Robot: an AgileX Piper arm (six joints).
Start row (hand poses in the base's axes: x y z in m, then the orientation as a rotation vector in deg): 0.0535, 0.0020, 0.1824, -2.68, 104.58, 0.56
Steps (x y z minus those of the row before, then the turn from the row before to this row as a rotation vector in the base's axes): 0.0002, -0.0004, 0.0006, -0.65, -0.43, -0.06; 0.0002, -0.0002, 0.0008, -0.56, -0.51, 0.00; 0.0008, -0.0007, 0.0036, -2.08, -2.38, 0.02; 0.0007, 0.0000, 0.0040, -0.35, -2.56, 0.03; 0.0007, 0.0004, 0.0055, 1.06, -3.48, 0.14; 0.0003, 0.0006, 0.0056, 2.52, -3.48, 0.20; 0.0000, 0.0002, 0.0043, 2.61, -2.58, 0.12; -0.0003, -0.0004, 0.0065, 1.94, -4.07, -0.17; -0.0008, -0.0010, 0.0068, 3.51, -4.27, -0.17; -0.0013, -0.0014, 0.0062, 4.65, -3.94, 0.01; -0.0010, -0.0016, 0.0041, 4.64, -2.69, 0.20; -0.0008, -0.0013, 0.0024, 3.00, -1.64, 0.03; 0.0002, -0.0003, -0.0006, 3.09, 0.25, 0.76; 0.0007, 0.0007, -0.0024, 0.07, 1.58, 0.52; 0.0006, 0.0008, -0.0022, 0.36, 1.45, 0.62
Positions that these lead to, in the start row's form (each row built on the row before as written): 0.0537, 0.0016, 0.1830, -3.08, 104.16, -0.09; 0.0539, 0.0014, 0.1838, -3.47, 103.65, -0.61; 0.0547, 0.0007, 0.1874, -4.92, 101.27, -2.53; 0.0554, 0.0007, 0.1914, -5.11, 98.71, -2.91; 0.0561, 0.0011, 0.1969, -4.32, 95.24, -2.03; 0.0564, 0.0017, 0.2025, -2.49, 91.75, 0.08; 0.0564, 0.0019, 0.2068, -0.56, 89.13, 2.19; 0.0561, 0.0015, 0.2133, 1.02, 85.01, 3.51; 0.0553, 0.0005, 0.2201, 3.82, 80.61, 5.95; 0.0540, -0.0009, 0.2263, 7.40, 76.42, 9.28; 0.0530, -0.0025, 0.2304, 10.91, 73.40, 12.65; 0.0522, -0.0038, 0.2328, 13.23, 71.49, 14.72; 0.0524, -0.0041, 0.2322, 15.46, 71.51, 17.30; 0.0531, -0.0034, 0.2298, 15.48, 73.15, 17.63; 0.0537, -0.0026, 0.2276, 15.66, 74.64, 18.25
